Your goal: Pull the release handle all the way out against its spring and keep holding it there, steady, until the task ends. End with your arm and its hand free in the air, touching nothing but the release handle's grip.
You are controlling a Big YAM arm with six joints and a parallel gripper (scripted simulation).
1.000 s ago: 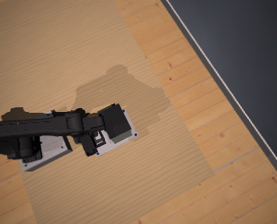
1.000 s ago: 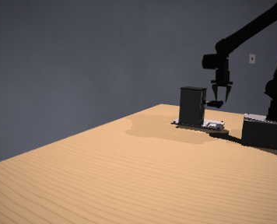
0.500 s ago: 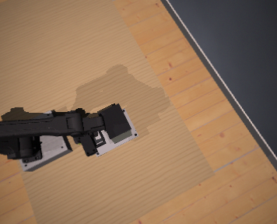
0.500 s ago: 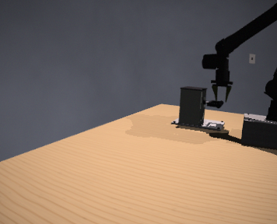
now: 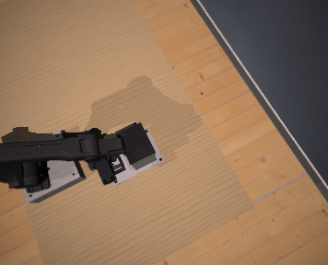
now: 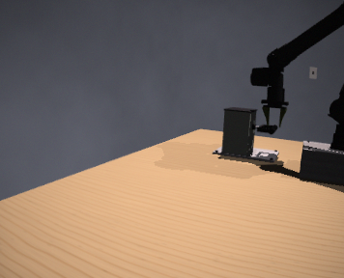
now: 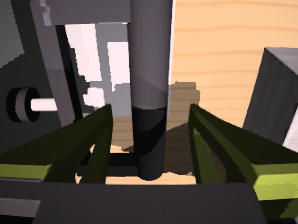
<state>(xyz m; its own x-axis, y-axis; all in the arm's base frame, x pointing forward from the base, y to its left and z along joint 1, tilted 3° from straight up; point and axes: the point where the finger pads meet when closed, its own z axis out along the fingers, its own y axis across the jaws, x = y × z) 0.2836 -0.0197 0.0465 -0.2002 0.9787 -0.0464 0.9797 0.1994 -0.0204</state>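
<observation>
My gripper is now 90 mm short of the baseplate, 20 mm to the right of it and 120 mm above it.
</observation>
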